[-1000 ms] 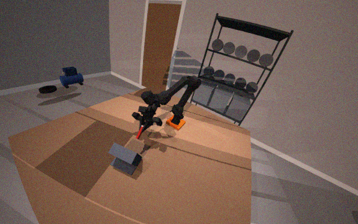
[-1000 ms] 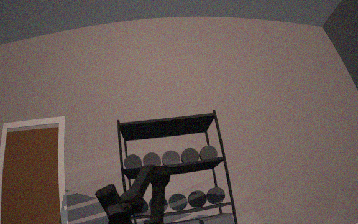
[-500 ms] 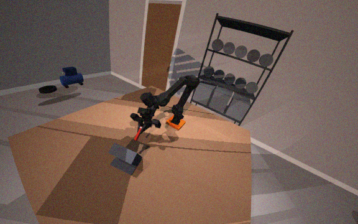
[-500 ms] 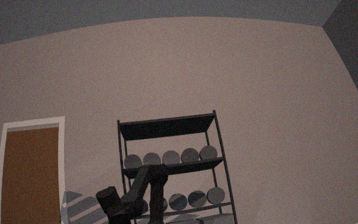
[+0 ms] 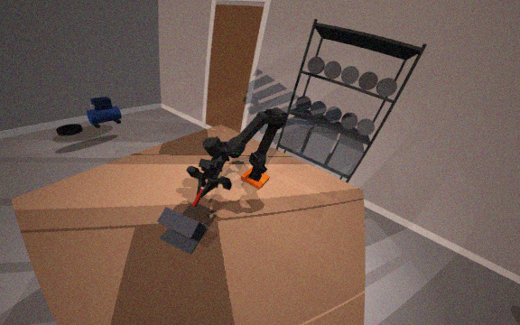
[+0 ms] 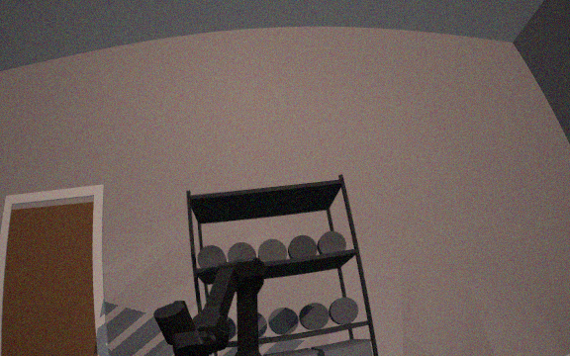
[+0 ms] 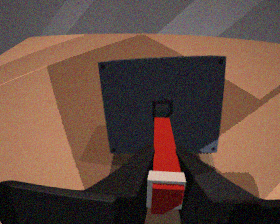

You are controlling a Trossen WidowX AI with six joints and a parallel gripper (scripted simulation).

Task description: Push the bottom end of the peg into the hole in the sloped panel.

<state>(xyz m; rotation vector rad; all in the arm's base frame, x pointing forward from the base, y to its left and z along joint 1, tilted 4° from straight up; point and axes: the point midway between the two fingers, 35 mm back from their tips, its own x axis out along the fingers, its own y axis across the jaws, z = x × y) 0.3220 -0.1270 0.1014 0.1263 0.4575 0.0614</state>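
The dark grey sloped panel is 10 cm ahead of my gripper tip and 5 cm below it. From my gripper tip the other things lie so: red peg: 2 cm behind, 1 cm above.
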